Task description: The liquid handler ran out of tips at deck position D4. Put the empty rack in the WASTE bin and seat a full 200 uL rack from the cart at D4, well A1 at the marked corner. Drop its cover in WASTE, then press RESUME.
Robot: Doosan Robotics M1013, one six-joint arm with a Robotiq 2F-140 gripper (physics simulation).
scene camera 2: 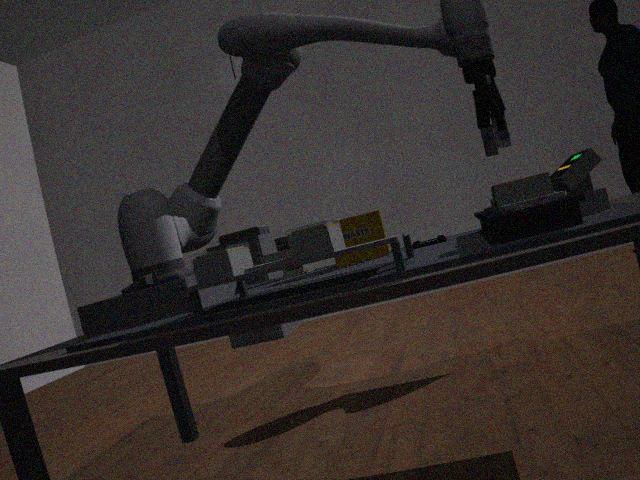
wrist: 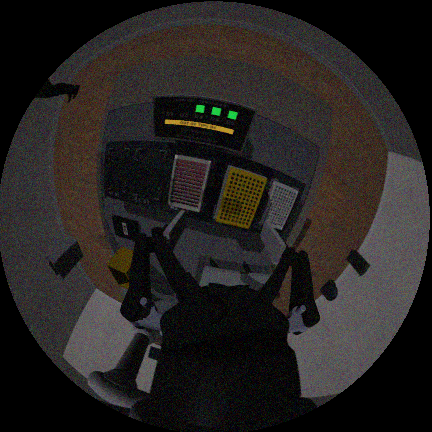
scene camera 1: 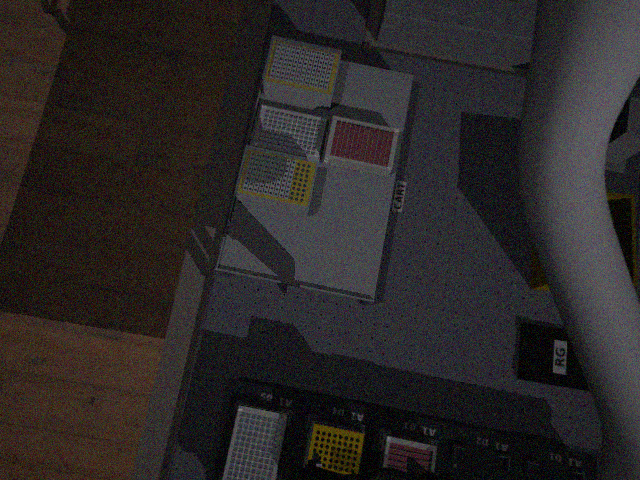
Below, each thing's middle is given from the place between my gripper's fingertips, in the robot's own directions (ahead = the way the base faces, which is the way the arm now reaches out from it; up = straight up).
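Black RG pad (scene camera 1: pixel 546 355): my hand is 19 cm above it, 18 cm past it and 38 cm to the right of it.
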